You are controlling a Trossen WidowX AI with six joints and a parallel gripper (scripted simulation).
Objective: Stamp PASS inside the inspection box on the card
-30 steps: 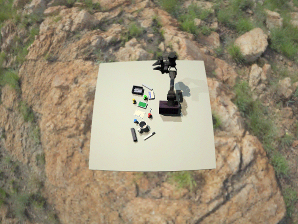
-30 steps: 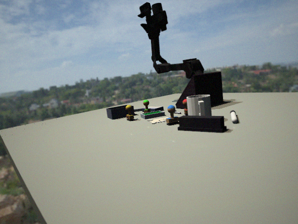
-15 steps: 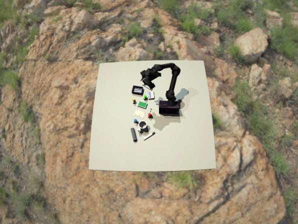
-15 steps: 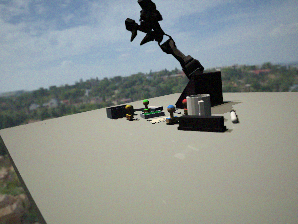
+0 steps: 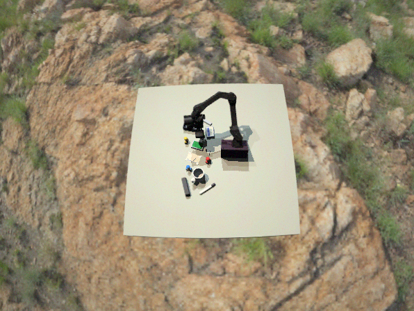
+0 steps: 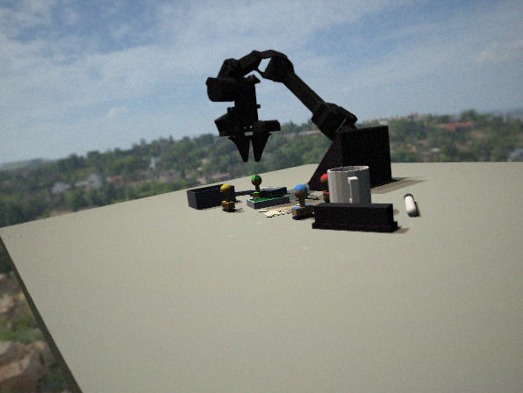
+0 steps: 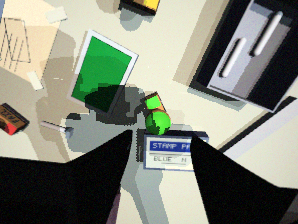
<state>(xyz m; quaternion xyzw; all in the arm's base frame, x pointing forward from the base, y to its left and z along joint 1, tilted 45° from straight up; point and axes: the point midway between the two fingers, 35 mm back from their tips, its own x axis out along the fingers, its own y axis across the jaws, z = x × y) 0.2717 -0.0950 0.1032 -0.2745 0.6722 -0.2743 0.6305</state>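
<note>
The green-knobbed stamp is 80 mm below my gripper tip and 10 mm behind it. From my gripper tip the other things lie so: green ink pad: 100 mm below, 80 mm to the left, 20 mm ahead; yellow-knobbed stamp: 110 mm ahead, 80 mm below, 30 mm to the left; dark tray: 100 mm to the right, 90 mm below, 80 mm ahead.
</note>
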